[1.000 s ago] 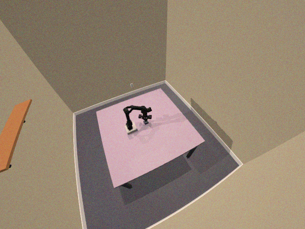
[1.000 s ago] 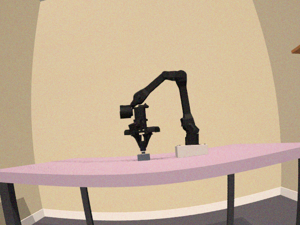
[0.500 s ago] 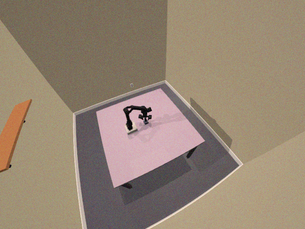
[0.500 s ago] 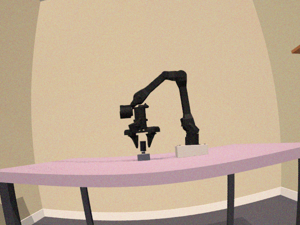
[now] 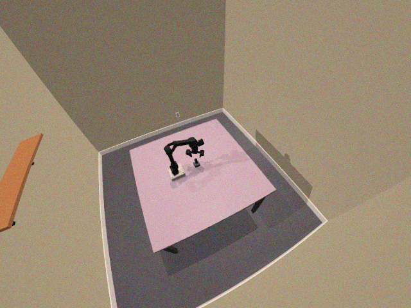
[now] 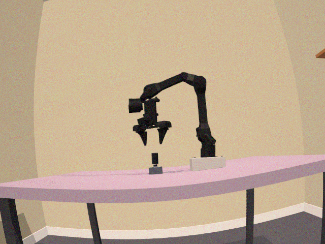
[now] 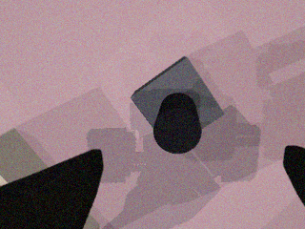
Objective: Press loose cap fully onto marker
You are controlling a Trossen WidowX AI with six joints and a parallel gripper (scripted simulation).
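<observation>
Right now the marker cap is 60 mm below my gripper tip. Round my gripper tip: holder block (120 mm below).
</observation>
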